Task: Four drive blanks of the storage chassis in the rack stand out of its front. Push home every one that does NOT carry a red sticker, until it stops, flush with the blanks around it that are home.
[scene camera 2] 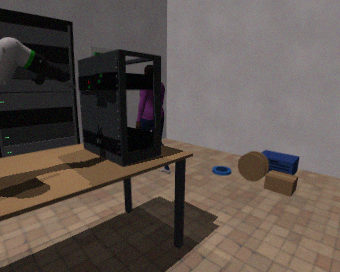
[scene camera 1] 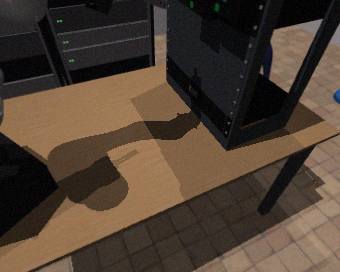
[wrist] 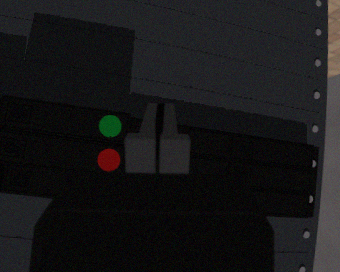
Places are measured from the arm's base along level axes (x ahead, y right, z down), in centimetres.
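Where they show: gripper, fingertip midpoint: point(scene camera 2: 75, 87) point(scene camera 1: 165, 4) point(wrist: 160, 120).
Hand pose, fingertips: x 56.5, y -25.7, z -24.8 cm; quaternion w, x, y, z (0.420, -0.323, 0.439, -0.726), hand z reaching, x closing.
Things, the pixels of their top centre, and the offset from my fingertips. "spot": a spot on its surface instead. Level surfaces: height alone.
- green disc, surface spot: point(wrist: 110, 126) spot: dx +7.5, dy +1.2, dz -0.1 cm
- red sticker, top centre: point(wrist: 107, 171) dx +7.5, dy +0.9, dz -3.8 cm
- wooden table, surface height: dz +43.2 cm
The storage chassis point(scene camera 1: 235, 22) point(scene camera 2: 110, 82) point(wrist: 240, 150) is a dark band in the upper part of the black rack point(scene camera 2: 121, 112) point(wrist: 322, 80); the wrist view shows it upside down. A green disc point(wrist: 110, 126) and a red sticker point(wrist: 108, 160) stand one above the other on its blanks. More small green marks show in both scene views. My gripper point(scene camera 2: 68, 78) point(wrist: 160, 120) is shut and empty, its fingertips before the chassis face, between the stickers and the rail. In the scene camera 2 view a gap shows between it and the rack. Blank edges and depths are too dark to tell.
The rack stands on a wooden table point(scene camera 1: 150, 180) point(scene camera 2: 87, 175). A large server cabinet point(scene camera 1: 105, 37) point(scene camera 2: 37, 107) is behind the arm point(scene camera 2: 12, 57). A person point(scene camera 2: 152, 102) in purple stands behind the rack. A blue ring point(scene camera 2: 214, 170) and boxes lie on the floor.
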